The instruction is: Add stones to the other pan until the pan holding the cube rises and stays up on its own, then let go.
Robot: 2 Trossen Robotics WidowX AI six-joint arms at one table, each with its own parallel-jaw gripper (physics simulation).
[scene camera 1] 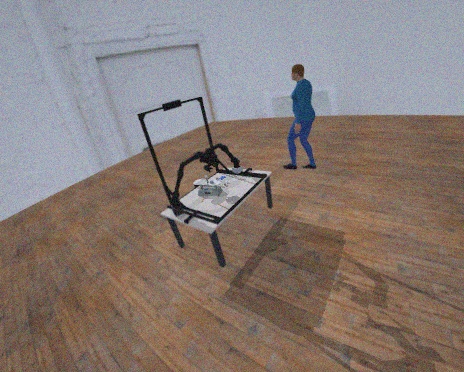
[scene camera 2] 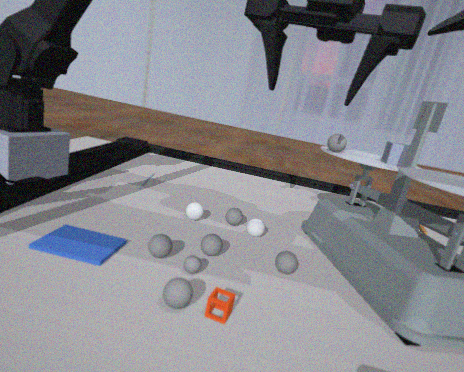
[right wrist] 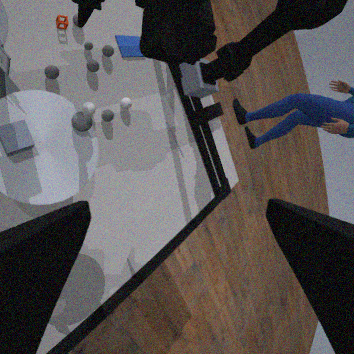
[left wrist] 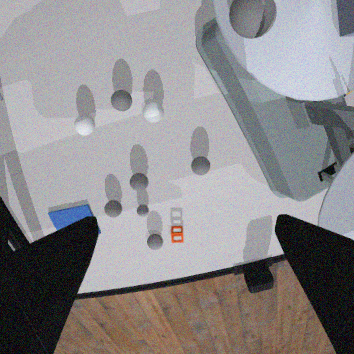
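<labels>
The right gripper (right wrist: 179, 208) is open, and it's holding nothing. On the table there's a blue flat pad (scene camera 2: 92, 247).
</labels>
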